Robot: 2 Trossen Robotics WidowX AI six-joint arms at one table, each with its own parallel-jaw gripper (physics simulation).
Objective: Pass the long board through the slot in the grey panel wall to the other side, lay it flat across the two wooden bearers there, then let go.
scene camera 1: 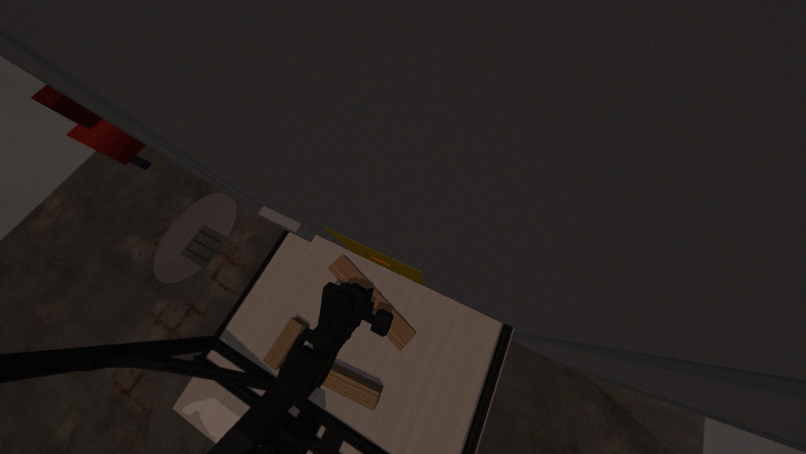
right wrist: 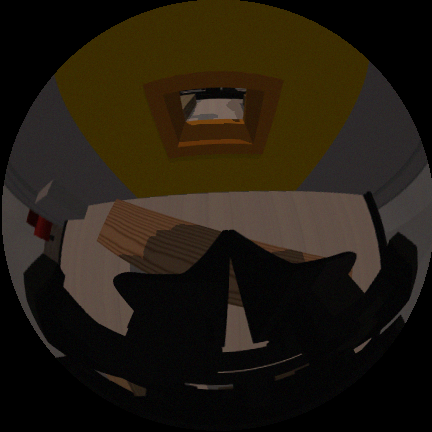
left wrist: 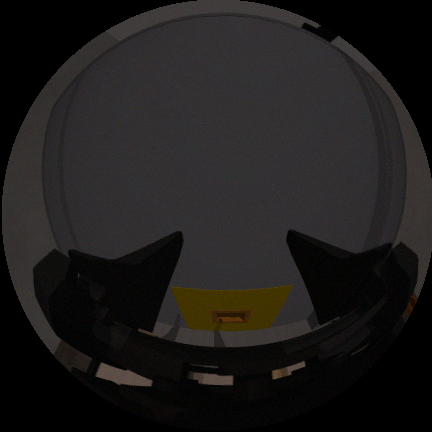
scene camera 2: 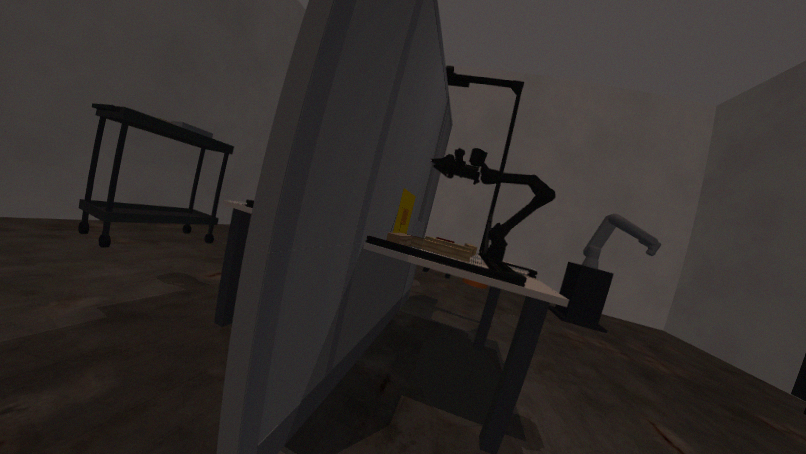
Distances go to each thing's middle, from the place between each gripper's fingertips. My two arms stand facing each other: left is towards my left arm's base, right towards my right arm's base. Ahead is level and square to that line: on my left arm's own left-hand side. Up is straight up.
Right now my right hand is 10 cm to the right of the slot (right wrist: 247,135), 5 cm below it and 1 cm past it.
I see the slot 1 cm behind my left hand, 9 cm to the right of it and 27 cm below it.
